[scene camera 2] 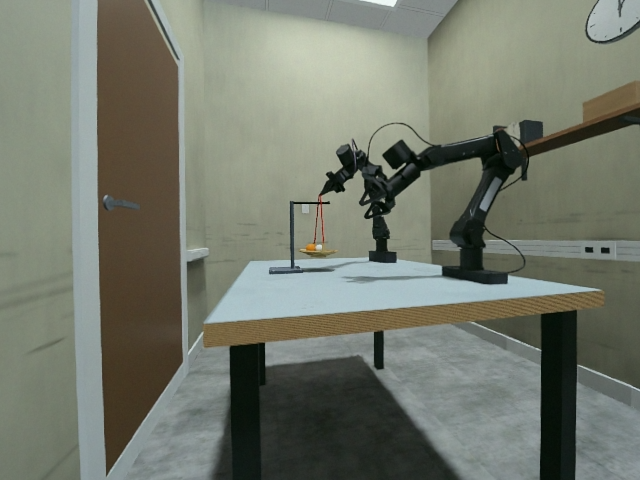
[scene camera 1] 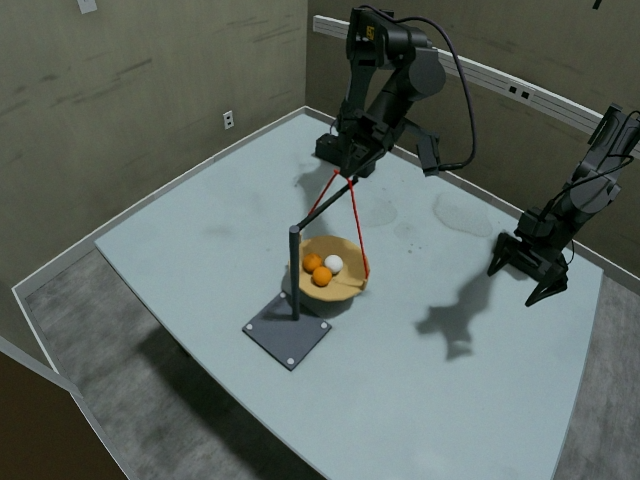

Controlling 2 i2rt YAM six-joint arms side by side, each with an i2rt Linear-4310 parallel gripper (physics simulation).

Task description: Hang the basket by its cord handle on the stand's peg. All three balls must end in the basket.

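Frame: origin at the left arm's base, x left, y up, z ahead, level; centimetres.
Where they show: left gripper, fingertip midpoint: (scene camera 2: 362, 211) (scene camera 1: 506, 289); right gripper, fingertip midpoint: (scene camera 2: 319, 195) (scene camera 1: 342, 176); left arm's base at its link origin: (scene camera 2: 471, 272); right arm's base at its link origin: (scene camera 2: 381, 253).
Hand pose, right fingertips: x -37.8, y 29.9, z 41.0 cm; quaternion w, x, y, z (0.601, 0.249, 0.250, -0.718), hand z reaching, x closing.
Note:
Things, the pixels of their top centre, and the offset from my right fingertips. "spot": a spot on its surface instead. Level surfaces: height alone.
- tan basket at its top centre: (scene camera 1: 330, 256) (scene camera 2: 318, 242) dx -0.1, dy -20.3, dz +0.8 cm
- white ball at its top centre: (scene camera 1: 334, 258) (scene camera 2: 319, 244) dx +0.5, dy -20.9, dz +0.5 cm
- stand's square base at a spot on its surface: (scene camera 1: 287, 335) spot: dx +1.8, dy -30.8, dz +16.4 cm
- table at its surface level: dy -32.0 cm
The tan basket (scene camera 1: 354, 264) (scene camera 2: 318, 253) hangs above the table from its red cord handle (scene camera 1: 357, 222) (scene camera 2: 322, 222). Two orange balls (scene camera 1: 311, 262) (scene camera 1: 321, 276) and a white ball (scene camera 1: 333, 264) (scene camera 2: 318, 248) lie in it. The stand (scene camera 1: 294, 273) (scene camera 2: 292, 232) is upright, and its peg (scene camera 1: 325, 205) (scene camera 2: 306, 202) appears to pass between the cord's two strands, below the cord's top. My right gripper (scene camera 1: 343, 173) (scene camera 2: 321, 194) is shut on the cord's top, just above the peg near its tip. My left gripper (scene camera 1: 509, 289) (scene camera 2: 364, 210) is open and empty, away from the basket.
The stand's square base (scene camera 1: 287, 335) (scene camera 2: 285, 270) rests on the table (scene camera 1: 413, 392) (scene camera 2: 320, 294), left of the basket. The right arm reaches over the peg's tip. Walls stand behind the table, and a door (scene camera 2: 139, 248) is at the left in scene camera 2.

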